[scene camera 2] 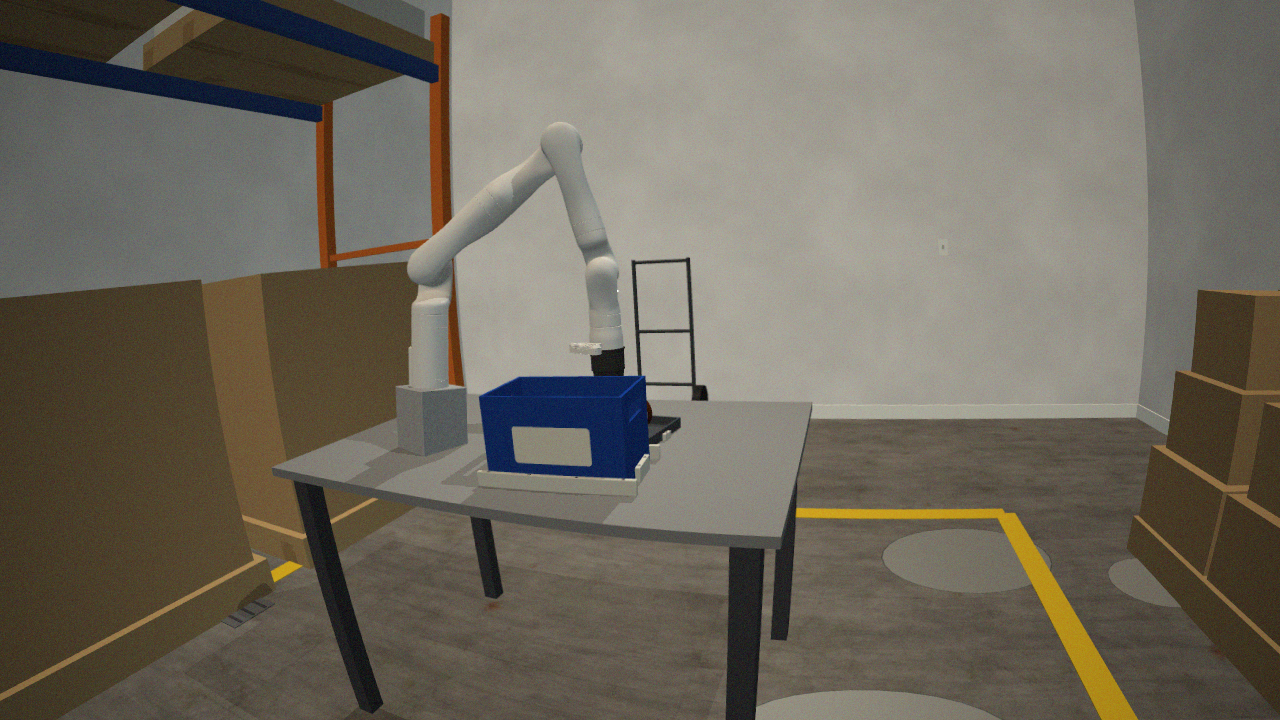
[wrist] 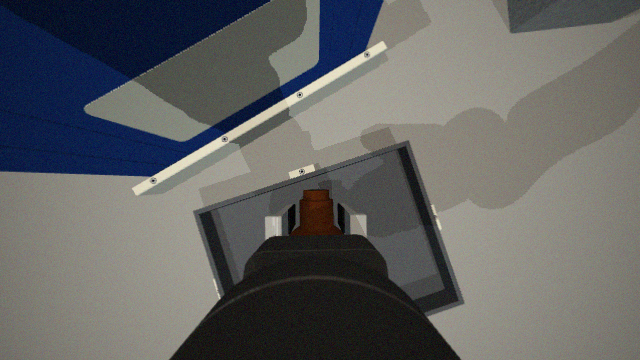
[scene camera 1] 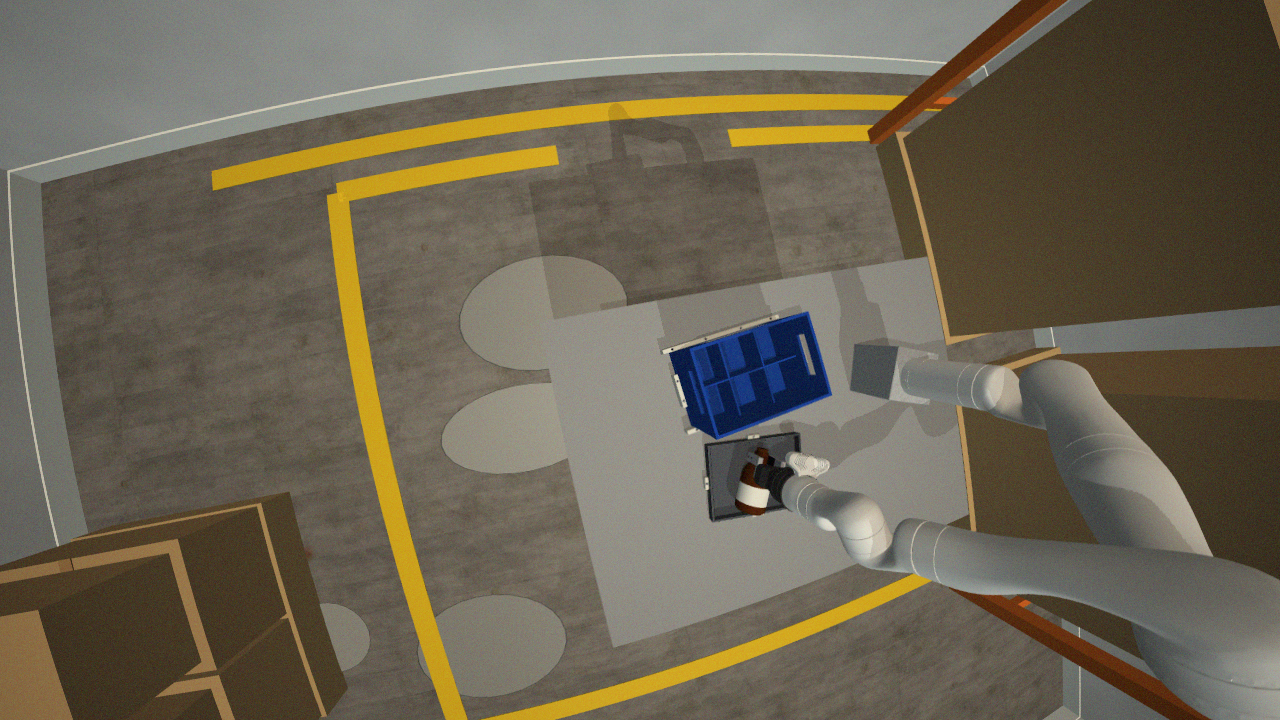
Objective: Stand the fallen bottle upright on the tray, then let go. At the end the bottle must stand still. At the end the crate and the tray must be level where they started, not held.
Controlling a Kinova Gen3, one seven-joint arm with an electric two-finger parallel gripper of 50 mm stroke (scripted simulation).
Scene:
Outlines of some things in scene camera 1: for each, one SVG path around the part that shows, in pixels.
My gripper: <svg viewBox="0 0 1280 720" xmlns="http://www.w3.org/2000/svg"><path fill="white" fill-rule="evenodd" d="M748 451L746 460L756 465L753 475L754 482L760 487L769 490L772 497L782 504L780 500L781 486L784 480L793 474L794 471L790 467L785 467L786 462L770 455L767 465L762 464L763 458Z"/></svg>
A brown bottle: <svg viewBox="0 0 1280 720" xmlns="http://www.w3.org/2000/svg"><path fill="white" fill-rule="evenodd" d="M749 462L744 466L741 473L735 506L744 513L760 516L765 513L770 491L754 483L753 475L756 465ZM757 447L754 454L763 457L763 464L767 465L768 449Z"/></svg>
A blue crate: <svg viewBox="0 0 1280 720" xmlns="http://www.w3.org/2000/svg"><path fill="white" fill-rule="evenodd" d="M809 312L766 322L738 334L719 340L709 340L669 353L674 372L678 374L687 403L686 411L691 426L718 440L831 396L832 392ZM800 334L805 335L816 375L810 375L799 337Z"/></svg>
A dark grey tray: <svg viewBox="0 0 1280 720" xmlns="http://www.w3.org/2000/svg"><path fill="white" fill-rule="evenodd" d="M769 493L765 513L786 509ZM800 433L789 432L760 436L754 439L738 439L704 444L706 475L709 482L708 506L710 520L712 522L753 516L742 511L740 512L735 506L741 471L744 465L748 463L746 461L748 451L754 453L757 447L769 450L769 455L786 462L785 457L788 452L801 453Z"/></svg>

